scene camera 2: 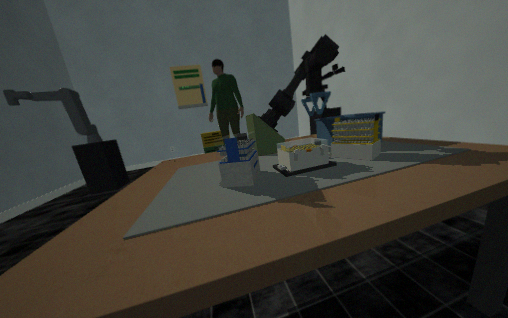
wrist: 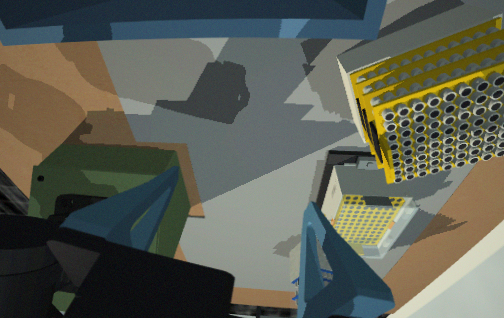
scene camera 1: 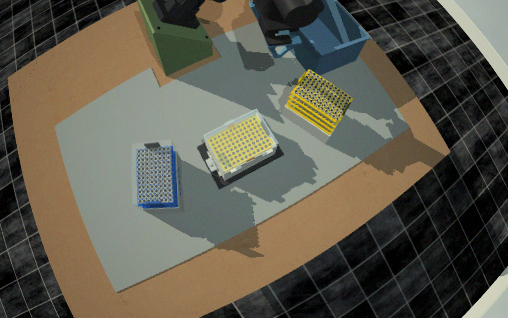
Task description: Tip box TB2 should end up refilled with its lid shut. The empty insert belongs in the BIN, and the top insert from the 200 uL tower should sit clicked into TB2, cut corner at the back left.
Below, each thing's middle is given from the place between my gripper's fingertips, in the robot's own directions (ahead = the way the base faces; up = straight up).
Labels:
I see my gripper 4 cm past the blue bin (scene camera 1: 331, 41), 18 cm to the right of it and 8 cm above it.

